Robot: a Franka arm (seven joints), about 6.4 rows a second.
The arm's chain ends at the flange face. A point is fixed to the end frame.
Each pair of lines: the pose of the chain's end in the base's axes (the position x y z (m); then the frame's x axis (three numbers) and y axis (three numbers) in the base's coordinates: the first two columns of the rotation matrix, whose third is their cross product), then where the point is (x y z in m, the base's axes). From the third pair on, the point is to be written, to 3 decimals.
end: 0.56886, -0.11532, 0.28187, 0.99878, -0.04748, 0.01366, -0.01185, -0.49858, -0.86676
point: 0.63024 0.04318 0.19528
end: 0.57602, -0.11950, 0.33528, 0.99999, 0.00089, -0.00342, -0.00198, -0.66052, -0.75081
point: 0.62809 0.02127 0.21756
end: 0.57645, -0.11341, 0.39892, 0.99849, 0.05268, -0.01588, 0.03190, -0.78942, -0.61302
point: 0.621 0.005 0.256
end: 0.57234, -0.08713, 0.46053, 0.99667, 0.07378, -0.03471, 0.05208, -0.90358, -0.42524
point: 0.613 -0.002 0.295
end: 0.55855, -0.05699, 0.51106, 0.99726, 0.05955, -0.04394, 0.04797, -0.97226, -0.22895
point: 0.600 -0.008 0.332
